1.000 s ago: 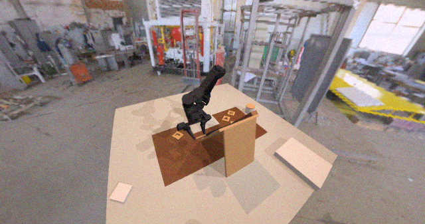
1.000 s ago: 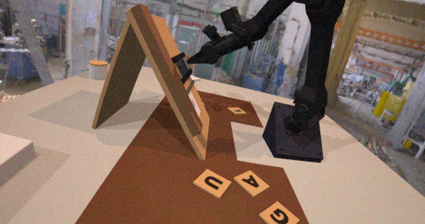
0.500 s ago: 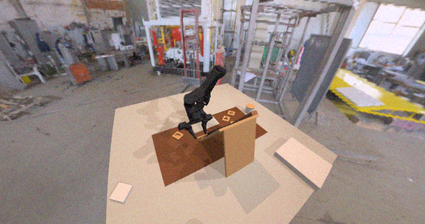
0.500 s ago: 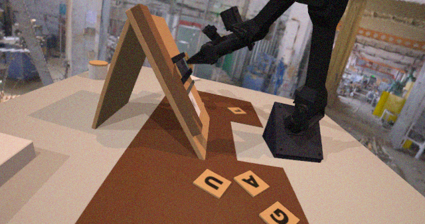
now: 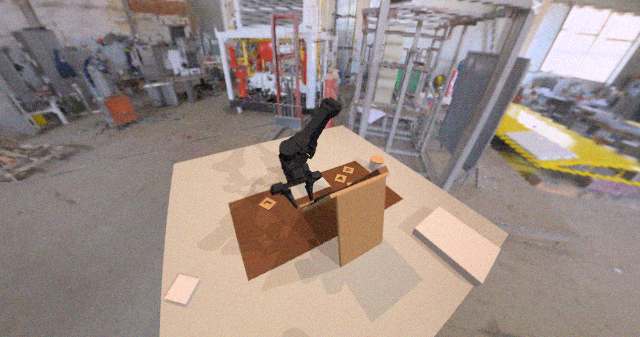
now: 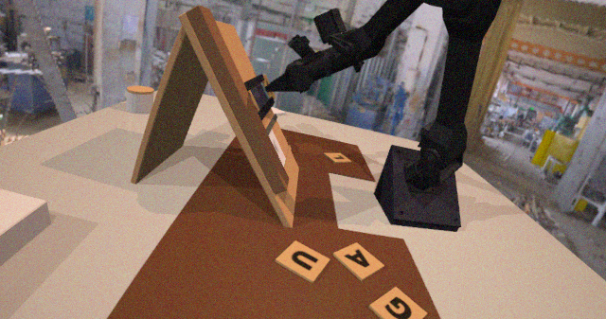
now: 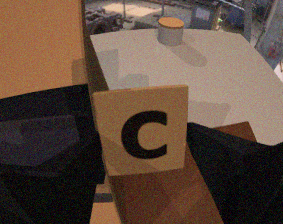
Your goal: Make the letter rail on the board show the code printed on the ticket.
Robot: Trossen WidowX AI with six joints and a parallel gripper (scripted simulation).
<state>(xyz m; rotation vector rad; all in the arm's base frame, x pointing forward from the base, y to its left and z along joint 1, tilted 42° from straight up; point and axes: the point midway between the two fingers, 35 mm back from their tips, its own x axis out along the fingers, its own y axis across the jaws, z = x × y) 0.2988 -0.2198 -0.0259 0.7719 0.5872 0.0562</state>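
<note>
My gripper tip is now 160 mm to the right of the white ticket, 80 mm above it and 30 mm past it. The rest, counted from my gripper tip: brown mat 170 mm below, 160 mm to the left, 130 mm behind; letter tile 360 mm to the left, 170 mm below, 70 mm behind; white pad 440 mm to the right, 160 mm below, 60 mm behind.
</note>
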